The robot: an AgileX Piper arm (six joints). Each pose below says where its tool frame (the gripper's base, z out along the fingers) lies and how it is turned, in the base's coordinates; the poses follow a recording.
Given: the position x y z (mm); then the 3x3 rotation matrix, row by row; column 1 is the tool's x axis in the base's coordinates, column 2 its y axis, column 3 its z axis. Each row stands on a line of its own.
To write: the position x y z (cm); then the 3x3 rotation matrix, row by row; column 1 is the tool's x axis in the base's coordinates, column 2 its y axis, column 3 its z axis. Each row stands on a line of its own. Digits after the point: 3 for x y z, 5 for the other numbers.
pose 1, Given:
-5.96 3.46 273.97
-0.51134 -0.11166 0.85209
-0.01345 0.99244 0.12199
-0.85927 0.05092 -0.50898
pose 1, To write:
-0.596 0.346 27.397
-0.51134 -0.11166 0.85209
-0.01345 0.99244 0.12199
-0.85927 0.05092 -0.50898

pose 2, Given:
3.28 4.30 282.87
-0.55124 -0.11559 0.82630
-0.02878 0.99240 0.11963
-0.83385 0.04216 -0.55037
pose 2, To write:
0.328 0.430 28.287
-0.55124 -0.11559 0.82630
-0.02878 0.99240 0.11963
-0.83385 0.04216 -0.55037

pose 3, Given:
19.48 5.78 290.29
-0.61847 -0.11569 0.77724
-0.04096 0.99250 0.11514
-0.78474 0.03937 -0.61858
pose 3, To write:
1.948 0.578 29.029
-0.61847 -0.11569 0.77724
-0.04096 0.99250 0.11514
-0.78474 0.03937 -0.61858

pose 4, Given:
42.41 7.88 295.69
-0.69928 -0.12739 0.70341
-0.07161 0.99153 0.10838
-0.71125 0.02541 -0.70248
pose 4, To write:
4.241 0.788 29.569
-0.69928 -0.12739 0.70341
-0.07161 0.99153 0.10838
-0.71125 0.02541 -0.70248

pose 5, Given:
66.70 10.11 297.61
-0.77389 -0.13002 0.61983
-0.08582 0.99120 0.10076
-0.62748 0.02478 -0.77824
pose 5, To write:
6.670 1.011 29.761
-0.77389 -0.13002 0.61983
-0.08582 0.99120 0.10076
-0.62748 0.02478 -0.77824

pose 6, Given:
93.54 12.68 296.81
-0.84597 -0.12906 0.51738
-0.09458 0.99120 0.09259
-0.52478 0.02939 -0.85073
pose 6, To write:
9.354 1.268 29.681
-0.84597 -0.12906 0.51738
-0.09458 0.99120 0.09259
-0.52478 0.02939 -0.85073

